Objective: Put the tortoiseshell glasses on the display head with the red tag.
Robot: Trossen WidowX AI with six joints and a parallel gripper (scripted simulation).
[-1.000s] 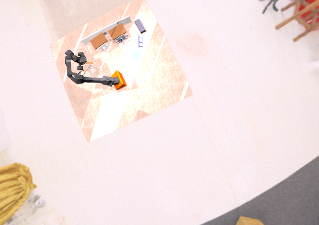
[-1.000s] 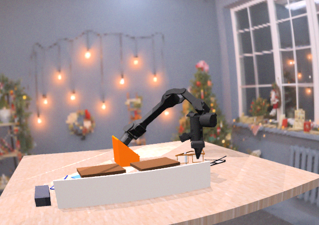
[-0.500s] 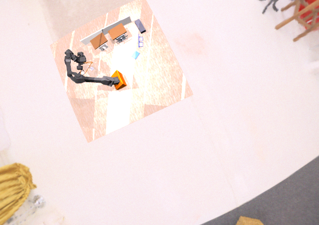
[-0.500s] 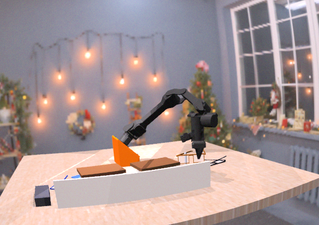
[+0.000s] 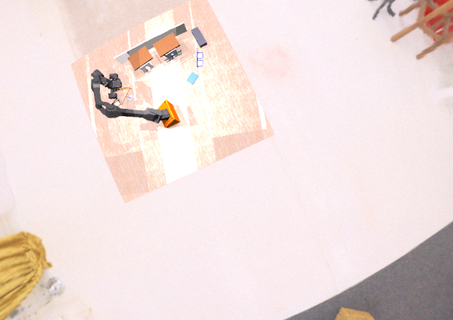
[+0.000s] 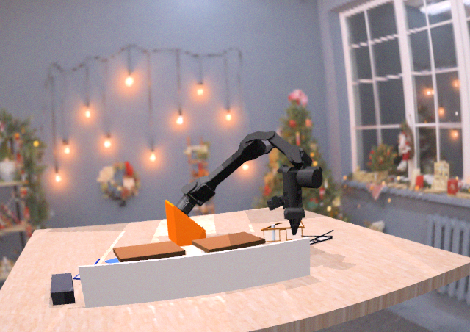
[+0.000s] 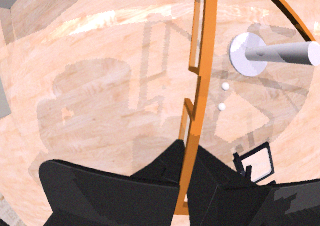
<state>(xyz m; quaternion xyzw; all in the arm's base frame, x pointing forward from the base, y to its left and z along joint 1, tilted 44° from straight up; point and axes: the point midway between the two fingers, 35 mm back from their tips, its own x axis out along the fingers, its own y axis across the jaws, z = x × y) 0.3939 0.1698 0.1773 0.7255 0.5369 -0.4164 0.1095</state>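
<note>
Right now the disc is 80 mm behind my gripper tip, 30 mm to the right of it and 40 mm below it. From my gripper tip the other things lie so: white panel (190 mm ahead, 390 mm to the right); display head (50 mm ahead, 490 mm to the right); blue square (220 mm behind, 530 mm to the right, 60 mm below).
</note>
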